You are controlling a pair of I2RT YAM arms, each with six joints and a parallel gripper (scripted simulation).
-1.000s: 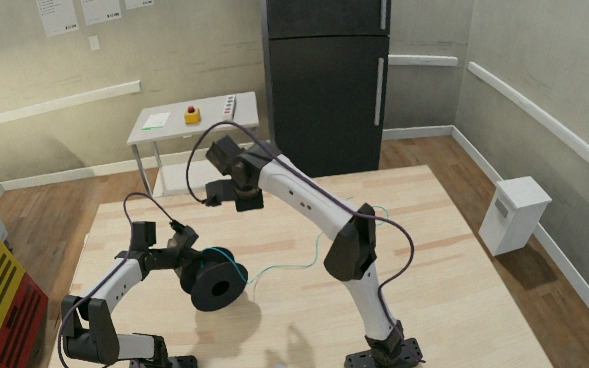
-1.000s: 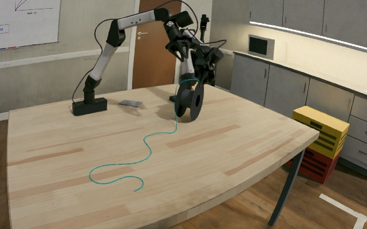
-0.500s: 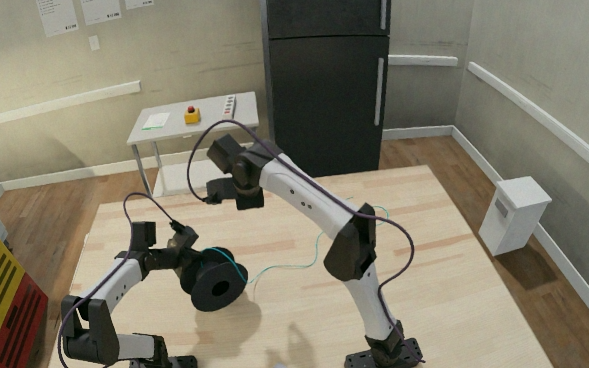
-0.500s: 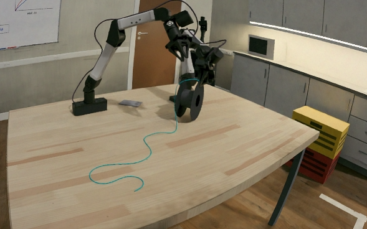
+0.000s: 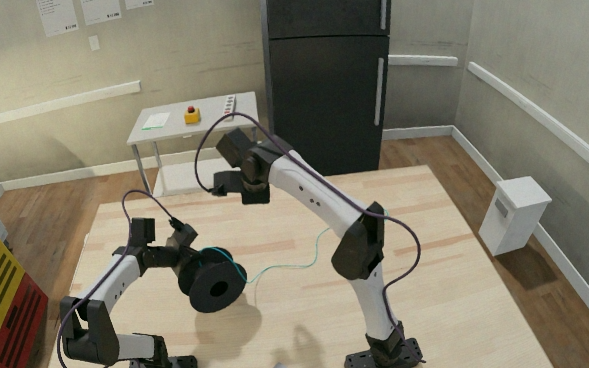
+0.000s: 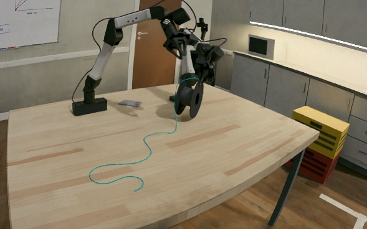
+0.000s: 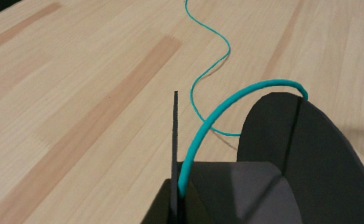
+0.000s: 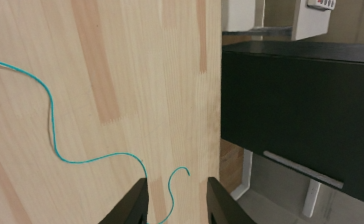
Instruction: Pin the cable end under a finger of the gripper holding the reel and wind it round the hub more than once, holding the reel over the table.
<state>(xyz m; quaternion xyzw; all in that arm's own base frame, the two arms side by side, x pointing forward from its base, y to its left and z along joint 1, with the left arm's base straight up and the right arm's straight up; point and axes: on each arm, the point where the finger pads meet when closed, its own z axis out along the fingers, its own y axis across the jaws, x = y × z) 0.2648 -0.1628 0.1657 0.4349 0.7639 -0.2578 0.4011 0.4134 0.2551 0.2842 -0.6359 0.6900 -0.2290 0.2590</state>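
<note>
The black reel is 3 cm behind my left hand, 2 cm to the right of it and 7 cm below it. Also, from my left hand: flat grey plate (32 cm behind, 21 cm to the right, 17 cm below).
</note>
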